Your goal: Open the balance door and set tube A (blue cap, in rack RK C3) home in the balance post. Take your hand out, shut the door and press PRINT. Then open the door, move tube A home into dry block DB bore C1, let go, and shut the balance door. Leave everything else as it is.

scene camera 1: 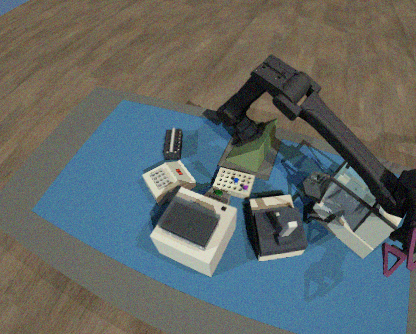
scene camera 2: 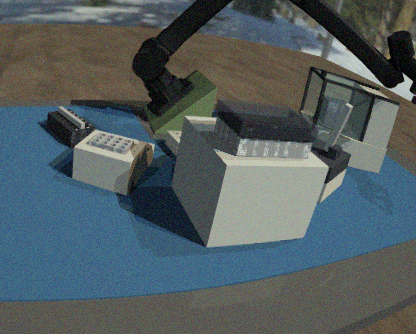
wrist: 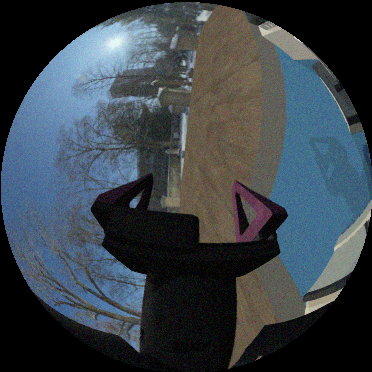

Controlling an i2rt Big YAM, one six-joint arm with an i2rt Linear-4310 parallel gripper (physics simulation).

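Seen in the pictures: gripper, between the fingertips: (scene camera 1: 396, 273) (wrist: 193, 180); arm's base, origin of its link: (scene camera 1: 251, 136) (scene camera 2: 171, 98).
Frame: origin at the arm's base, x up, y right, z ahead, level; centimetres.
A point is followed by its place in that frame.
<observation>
Tube A's blue cap (scene camera 1: 236, 180) @[x 0.0, y -1.3, z 21.5 cm] shows in the white rack (scene camera 1: 233, 191) @[x -2.6, y -1.4, z 24.4 cm], near a purple cap (scene camera 1: 245, 187) @[x 0.0, y -5.1, z 23.2 cm]. The glass-walled balance (scene camera 1: 364, 241) @[x 2.2, y -47.0, z 31.1 cm] (scene camera 2: 367, 156) @[x -1.3, y -45.2, z 30.9 cm] stands at the right; whether its door is open or shut cannot be told. A white box (scene camera 1: 169, 181) @[x 1.6, y 18.9, z 30.9 cm] (scene camera 2: 100, 167) @[x -1.6, y 25.2, z 34.6 cm] with a grid on top and a red patch appears to be the dry block. My gripper (scene camera 1: 403, 252) (wrist: 193, 180) @[x 24.0, y -46.5, z 48.8 cm] is open and empty, with magenta fingers, at the right edge of the scene camera 1 view, beside the balance. It does not show in the scene camera 2 view. The PRINT key cannot be made out.
A large white device (scene camera 1: 220, 242) @[x 7.7, y -5.7, z 47.2 cm] (scene camera 2: 265, 200) @[x 2.5, y 5.1, z 53.4 cm] with a dark lid stands in front of the rack. A dark-topped device (scene camera 1: 270, 240) @[x 2.6, y -18.2, z 39.8 cm] stands between it and the balance. A green wedge (scene camera 1: 247, 155) @[x 1.9, y -1.9, z 11.4 cm] (scene camera 2: 200, 102) @[x 3.0, y -2.6, z 11.5 cm] stands behind the rack. A black strip rack (scene camera 1: 167, 145) @[x -1.9, y 29.2, z 14.0 cm] (scene camera 2: 65, 129) @[x -2.4, y 29.8, z 15.6 cm] lies at the back left.
</observation>
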